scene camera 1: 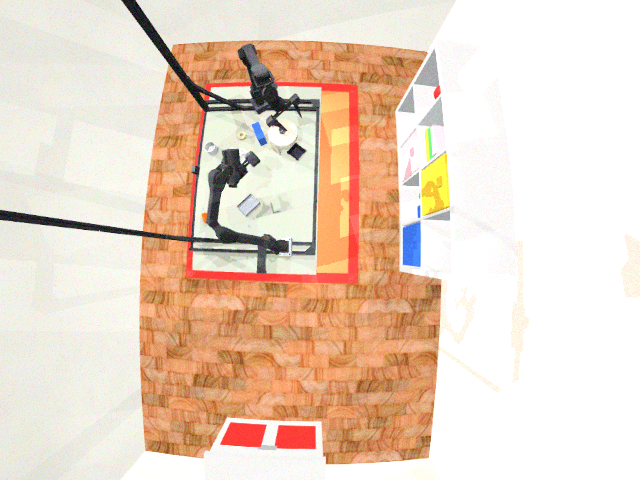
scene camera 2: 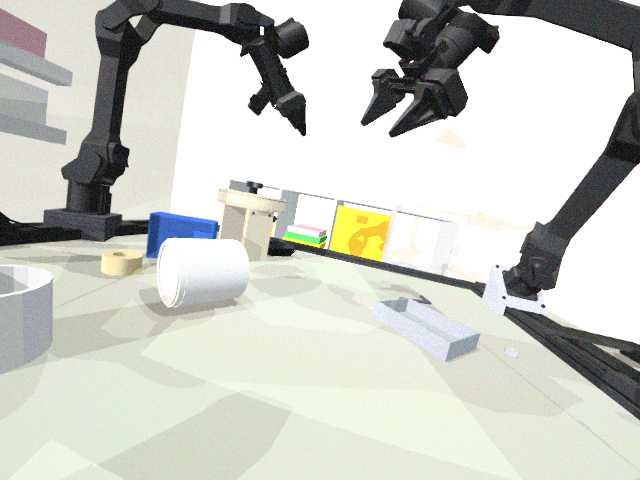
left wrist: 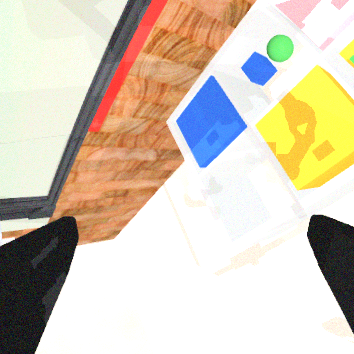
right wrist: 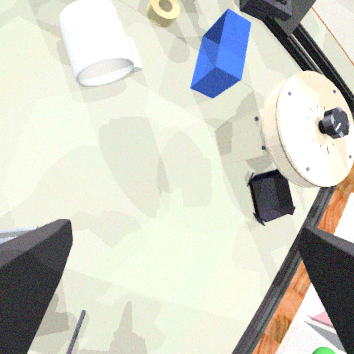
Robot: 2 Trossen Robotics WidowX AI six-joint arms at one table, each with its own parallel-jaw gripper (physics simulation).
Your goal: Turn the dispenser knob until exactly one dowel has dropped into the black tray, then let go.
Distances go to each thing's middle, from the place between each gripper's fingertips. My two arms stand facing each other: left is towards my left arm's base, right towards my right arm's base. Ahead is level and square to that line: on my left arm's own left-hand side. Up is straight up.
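From my right hand: dark lobed knob (right wrist: 329, 124) 19 cm ahead, 22 cm to the left, 14 cm below; white cylinder (scene camera 2: 190, 271) 10 cm behind, 20 cm to the left, 25 cm below; blue box (scene camera 2: 162, 225) 5 cm ahead, 30 cm to the left, 24 cm below; grey tray (scene camera 2: 443, 337) 9 cm behind, 11 cm to the right, 27 cm below.
From my left hand: white cylinder 60 mm to the left, 360 mm behind, 290 mm below; tape roll (scene camera 2: 114, 262) far behind, a good way to the left, far below; blue box 160 mm to the left, 210 mm behind, 290 mm below. My left gripper: 70 mm past the dark lobed knob, 80 mm to the right of it, 180 mm above it.
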